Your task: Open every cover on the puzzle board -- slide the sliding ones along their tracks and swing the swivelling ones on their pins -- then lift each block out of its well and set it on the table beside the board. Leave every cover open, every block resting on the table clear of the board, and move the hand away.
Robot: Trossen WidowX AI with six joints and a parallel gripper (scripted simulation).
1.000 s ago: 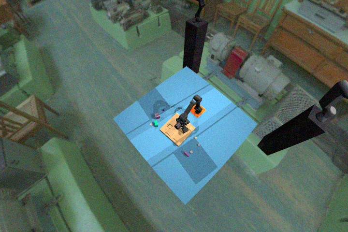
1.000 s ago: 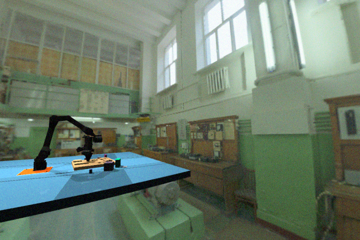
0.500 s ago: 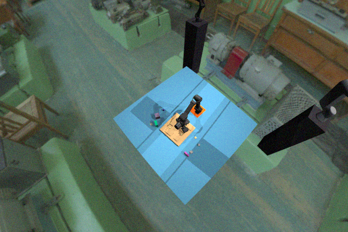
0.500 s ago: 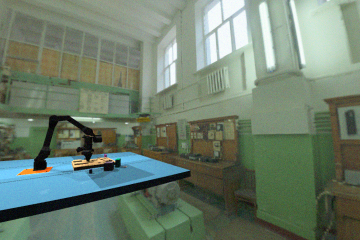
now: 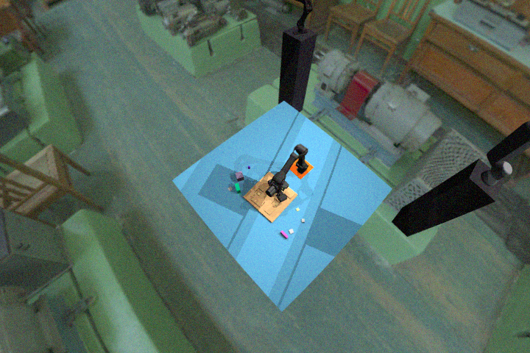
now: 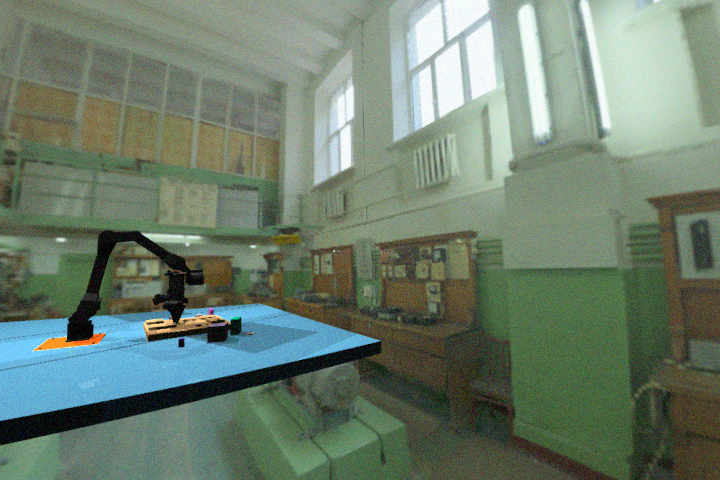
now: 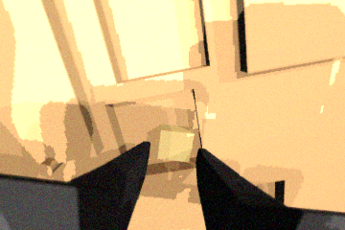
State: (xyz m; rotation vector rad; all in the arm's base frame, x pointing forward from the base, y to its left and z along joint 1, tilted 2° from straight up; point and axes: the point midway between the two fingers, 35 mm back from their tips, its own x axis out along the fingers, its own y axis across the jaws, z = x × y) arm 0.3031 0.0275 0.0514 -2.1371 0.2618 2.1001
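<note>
The tan puzzle board is 30 mm ahead of my gripper tip and 10 mm to the right of it. The rest, counted from my gripper tip: magenta block (170 mm ahead, 260 mm to the left); then small purple piece (320 mm to the right, 10 mm below); then green block (190 mm ahead, 230 mm to the right, 10 mm above).
</note>
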